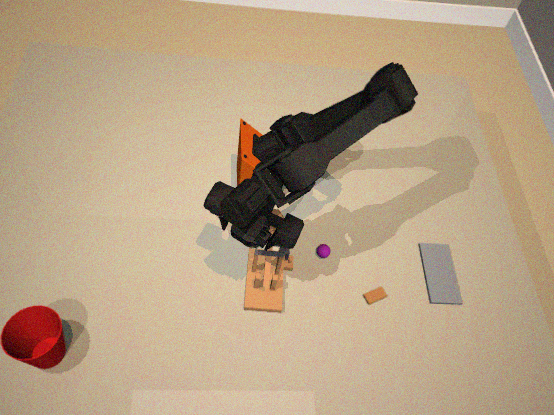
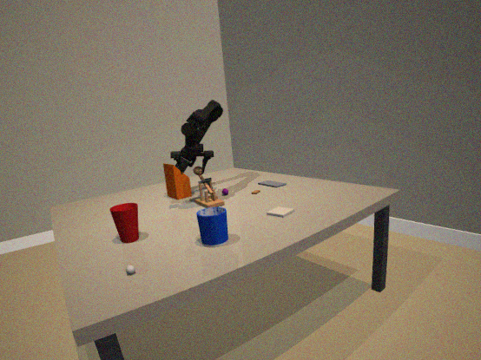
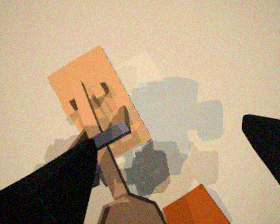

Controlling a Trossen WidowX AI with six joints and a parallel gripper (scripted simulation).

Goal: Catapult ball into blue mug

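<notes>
The wooden catapult lies 10 mm behind my gripper tip, 70 mm to the left of it and 70 mm below it. Also, from my gripper tip: small wooden block 40 mm ahead, 300 mm to the left, 140 mm below; then red cup 200 mm ahead, 360 mm to the right, 110 mm below; then purple ball 60 mm behind, 190 mm to the left, 130 mm below.
</notes>
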